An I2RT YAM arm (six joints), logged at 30 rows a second.
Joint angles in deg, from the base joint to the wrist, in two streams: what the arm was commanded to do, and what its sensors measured. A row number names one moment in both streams.
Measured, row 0:
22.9, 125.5, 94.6, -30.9, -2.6, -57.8
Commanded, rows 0 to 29:
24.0, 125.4, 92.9, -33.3, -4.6, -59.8
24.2, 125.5, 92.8, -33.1, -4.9, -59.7
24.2, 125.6, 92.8, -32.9, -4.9, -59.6
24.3, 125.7, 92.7, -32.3, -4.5, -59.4
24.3, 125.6, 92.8, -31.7, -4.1, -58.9
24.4, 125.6, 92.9, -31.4, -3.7, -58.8
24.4, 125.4, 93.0, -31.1, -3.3, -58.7
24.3, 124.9, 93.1, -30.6, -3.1, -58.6
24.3, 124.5, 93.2, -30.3, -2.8, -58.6
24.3, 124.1, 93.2, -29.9, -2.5, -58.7
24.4, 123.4, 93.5, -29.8, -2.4, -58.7
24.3, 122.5, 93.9, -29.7, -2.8, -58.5
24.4, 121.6, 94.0, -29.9, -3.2, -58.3
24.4, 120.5, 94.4, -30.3, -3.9, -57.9
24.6, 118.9, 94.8, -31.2, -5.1, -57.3
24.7, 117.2, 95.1, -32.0, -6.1, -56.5
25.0, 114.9, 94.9, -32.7, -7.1, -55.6
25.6, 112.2, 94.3, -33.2, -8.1, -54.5
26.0, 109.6, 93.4, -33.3, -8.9, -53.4
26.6, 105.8, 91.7, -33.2, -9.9, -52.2
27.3, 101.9, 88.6, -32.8, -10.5, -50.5
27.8, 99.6, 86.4, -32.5, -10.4, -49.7
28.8, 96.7, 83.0, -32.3, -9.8, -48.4
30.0, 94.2, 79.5, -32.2, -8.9, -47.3
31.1, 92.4, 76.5, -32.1, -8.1, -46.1
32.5, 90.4, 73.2, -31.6, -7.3, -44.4
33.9, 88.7, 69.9, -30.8, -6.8, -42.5
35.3, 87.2, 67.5, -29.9, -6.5, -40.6
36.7, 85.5, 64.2, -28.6, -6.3, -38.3
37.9, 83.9, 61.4, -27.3, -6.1, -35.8
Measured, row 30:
35.8, 83.6, 68.1, -27.1, -6.7, -43.4
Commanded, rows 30 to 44:
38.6, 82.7, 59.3, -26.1, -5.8, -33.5
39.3, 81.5, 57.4, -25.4, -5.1, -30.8
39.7, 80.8, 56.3, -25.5, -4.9, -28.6
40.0, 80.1, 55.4, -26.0, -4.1, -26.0
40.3, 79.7, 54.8, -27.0, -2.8, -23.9
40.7, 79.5, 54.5, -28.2, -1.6, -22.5
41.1, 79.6, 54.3, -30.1, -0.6, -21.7
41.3, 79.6, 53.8, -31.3, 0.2, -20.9
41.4, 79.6, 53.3, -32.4, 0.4, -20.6
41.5, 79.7, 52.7, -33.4, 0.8, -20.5
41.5, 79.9, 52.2, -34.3, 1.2, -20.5
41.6, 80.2, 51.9, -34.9, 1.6, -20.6
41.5, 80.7, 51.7, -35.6, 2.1, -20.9
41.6, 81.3, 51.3, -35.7, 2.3, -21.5
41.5, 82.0, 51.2, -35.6, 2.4, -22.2
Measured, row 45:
41.3, 80.7, 52.6, -32.3, 0.9, -22.8
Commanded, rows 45 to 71:
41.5, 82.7, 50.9, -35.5, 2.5, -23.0
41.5, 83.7, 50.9, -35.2, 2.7, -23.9
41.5, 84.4, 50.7, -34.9, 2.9, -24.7
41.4, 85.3, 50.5, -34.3, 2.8, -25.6
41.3, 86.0, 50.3, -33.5, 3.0, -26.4
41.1, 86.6, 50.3, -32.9, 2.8, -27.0
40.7, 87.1, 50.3, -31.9, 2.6, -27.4
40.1, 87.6, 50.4, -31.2, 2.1, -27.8
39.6, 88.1, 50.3, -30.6, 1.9, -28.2
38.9, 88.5, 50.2, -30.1, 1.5, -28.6
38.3, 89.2, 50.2, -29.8, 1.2, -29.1
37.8, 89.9, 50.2, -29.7, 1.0, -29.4
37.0, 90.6, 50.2, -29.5, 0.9, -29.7
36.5, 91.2, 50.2, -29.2, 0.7, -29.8
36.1, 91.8, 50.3, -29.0, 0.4, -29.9
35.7, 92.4, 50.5, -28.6, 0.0, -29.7
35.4, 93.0, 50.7, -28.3, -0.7, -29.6
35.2, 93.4, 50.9, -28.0, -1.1, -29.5
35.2, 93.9, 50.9, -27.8, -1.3, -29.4
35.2, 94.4, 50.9, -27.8, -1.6, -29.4
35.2, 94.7, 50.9, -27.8, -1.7, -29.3
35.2, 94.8, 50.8, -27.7, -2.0, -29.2
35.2, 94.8, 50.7, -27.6, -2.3, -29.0
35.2, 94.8, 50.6, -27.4, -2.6, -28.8
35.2, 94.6, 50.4, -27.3, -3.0, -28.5
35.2, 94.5, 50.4, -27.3, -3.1, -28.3
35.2, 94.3, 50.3, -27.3, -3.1, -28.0
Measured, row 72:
35.2, 93.3, 51.0, -27.0, -1.4, -27.9
